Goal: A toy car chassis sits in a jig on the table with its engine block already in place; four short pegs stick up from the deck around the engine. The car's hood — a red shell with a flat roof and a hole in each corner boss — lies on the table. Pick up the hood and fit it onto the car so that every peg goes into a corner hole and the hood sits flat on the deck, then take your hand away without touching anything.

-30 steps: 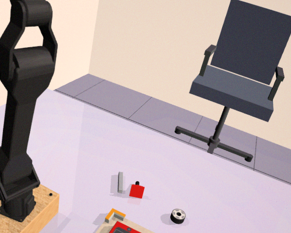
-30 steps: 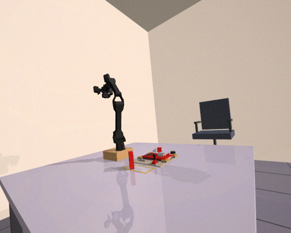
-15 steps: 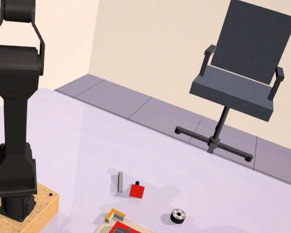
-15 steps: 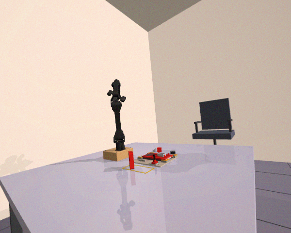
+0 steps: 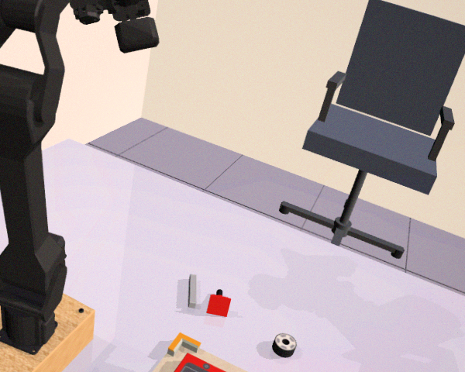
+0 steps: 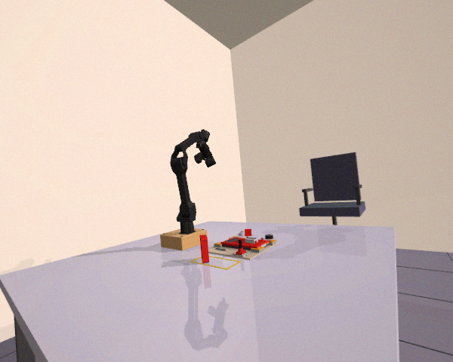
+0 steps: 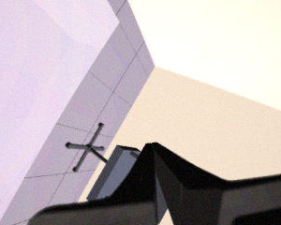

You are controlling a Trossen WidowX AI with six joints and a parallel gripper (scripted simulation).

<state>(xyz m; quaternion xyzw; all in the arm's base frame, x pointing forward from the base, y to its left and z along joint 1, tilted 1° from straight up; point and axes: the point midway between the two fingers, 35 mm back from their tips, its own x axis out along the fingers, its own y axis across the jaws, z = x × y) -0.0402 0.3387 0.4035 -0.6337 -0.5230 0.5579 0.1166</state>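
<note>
Right now my gripper tip is 540 mm to the left of the red hood, 410 mm above it and 270 mm short of it. From my gripper tip the other things lie so: beige jig plate: 440 mm below, 350 mm ahead, 340 mm to the right; then black wheel: 440 mm below, 410 mm ahead, 160 mm to the right; then grey bar: 450 mm below, 220 mm ahead, 100 mm to the right.
</note>
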